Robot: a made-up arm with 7 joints.
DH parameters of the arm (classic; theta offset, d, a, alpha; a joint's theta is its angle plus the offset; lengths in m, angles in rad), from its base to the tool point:
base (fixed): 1.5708 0 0.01 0
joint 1: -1.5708 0.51 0 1.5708
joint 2: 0 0.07 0.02 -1.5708
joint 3: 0 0.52 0.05 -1.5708
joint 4: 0 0.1 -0.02 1.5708
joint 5: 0 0.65 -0.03 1.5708
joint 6: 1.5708 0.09 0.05 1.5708
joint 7: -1.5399 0.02 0 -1.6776
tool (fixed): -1.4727 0 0 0
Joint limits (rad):
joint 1: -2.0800..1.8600
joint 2: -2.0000..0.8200
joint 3: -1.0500..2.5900
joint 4: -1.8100..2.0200
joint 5: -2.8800..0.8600
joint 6: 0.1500..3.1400
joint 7: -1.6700..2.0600
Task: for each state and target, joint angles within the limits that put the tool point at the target. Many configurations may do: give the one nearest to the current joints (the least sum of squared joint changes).
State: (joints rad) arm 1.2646 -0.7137 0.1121 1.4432 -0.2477 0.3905 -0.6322
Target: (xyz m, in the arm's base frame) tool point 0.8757 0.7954 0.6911
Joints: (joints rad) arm 0.8533 -0.9553 -0.1935 0.8220 -0.3249 0.4396 -0.6322
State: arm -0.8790 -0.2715 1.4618 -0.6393 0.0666 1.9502 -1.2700
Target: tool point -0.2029 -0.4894 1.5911
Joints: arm -1.5780 -0.4325 1.5784 -0.1175 -0.1271 1.1717 -1.2700
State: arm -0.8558 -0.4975 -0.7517 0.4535 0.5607 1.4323 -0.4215
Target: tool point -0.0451 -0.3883 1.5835
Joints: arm -0.8431 0.2030 -0.4210 0.8154 0.6486 1.6967 -0.4215
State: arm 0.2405 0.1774 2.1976 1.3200 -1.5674 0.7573 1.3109
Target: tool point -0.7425 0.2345 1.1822
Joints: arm 0.2594 0.1867 2.2125 1.3464 -1.5706 0.7592 1.3109
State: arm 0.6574 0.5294 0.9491 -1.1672 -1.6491 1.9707 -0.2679
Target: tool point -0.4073 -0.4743 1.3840
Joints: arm 0.4555 0.1685 0.8177 -0.6934 -1.7277 1.9500 -0.2679
